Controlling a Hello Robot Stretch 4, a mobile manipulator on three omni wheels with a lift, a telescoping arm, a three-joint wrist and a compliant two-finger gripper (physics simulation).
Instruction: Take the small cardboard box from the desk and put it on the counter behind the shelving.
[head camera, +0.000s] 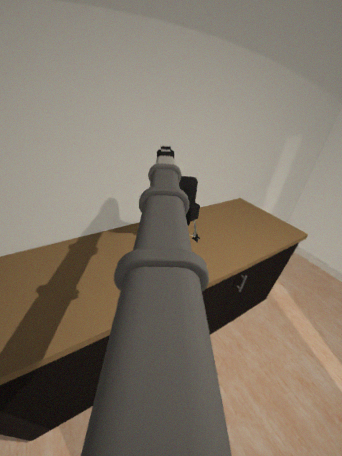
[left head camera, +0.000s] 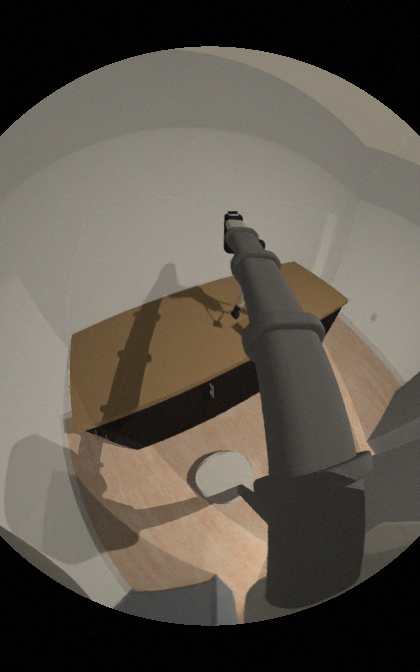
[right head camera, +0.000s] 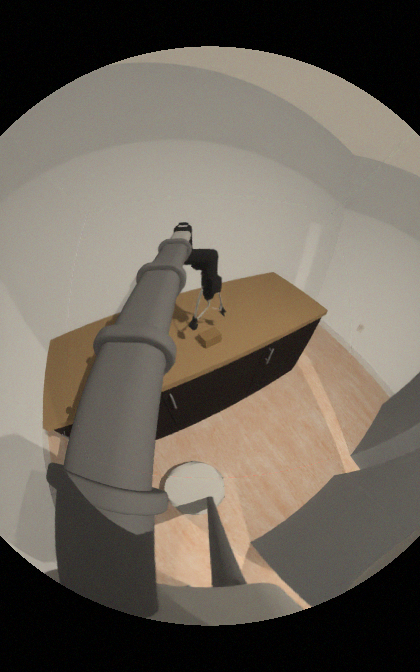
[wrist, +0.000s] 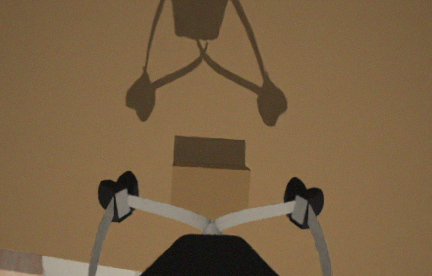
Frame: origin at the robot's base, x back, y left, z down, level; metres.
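Seen in the pictures: gripper, fingertip midpoint: (wrist: 211, 190).
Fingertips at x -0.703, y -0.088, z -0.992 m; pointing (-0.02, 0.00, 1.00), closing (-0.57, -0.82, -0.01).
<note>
A point is followed by its place in that frame.
The small cardboard box (right head camera: 209, 337) (wrist: 210, 185) {z -0.932, x -0.697, y -0.091 m} sits on the wooden top of the counter (head camera: 260, 220) {z -0.882, x -1.139, y -0.690 m} (left head camera: 185, 345) (right head camera: 270, 305), close to its front edge in the right head view. Its colour is nearly that of the top. My gripper (right head camera: 208, 318) (wrist: 211, 190) {z -0.992, x -0.703, y -0.088 m} is open, points down and hangs above the counter, a little behind and above the box, with its fingers spread wider than the box. In the wrist view the box shows between and below the fingertips, touching neither. In the head view the arm hides the box and part of the gripper. The shelving cannot be made out.
The counter stands against a pale wall (head camera: 90, 125) {z -1.447, x -1.003, y 0.341 m}; its dark front has handles (head camera: 242, 283). My extended arm (head camera: 160, 310) {z -1.409, x -0.164, y -0.001 m} (left head camera: 300, 390) (right head camera: 125, 380) reaches over it. A round pale disc (left head camera: 225, 475) (right head camera: 195, 485) lies on the floor before the counter. Grey surfaces (right head camera: 320, 530) stand at the lower right.
</note>
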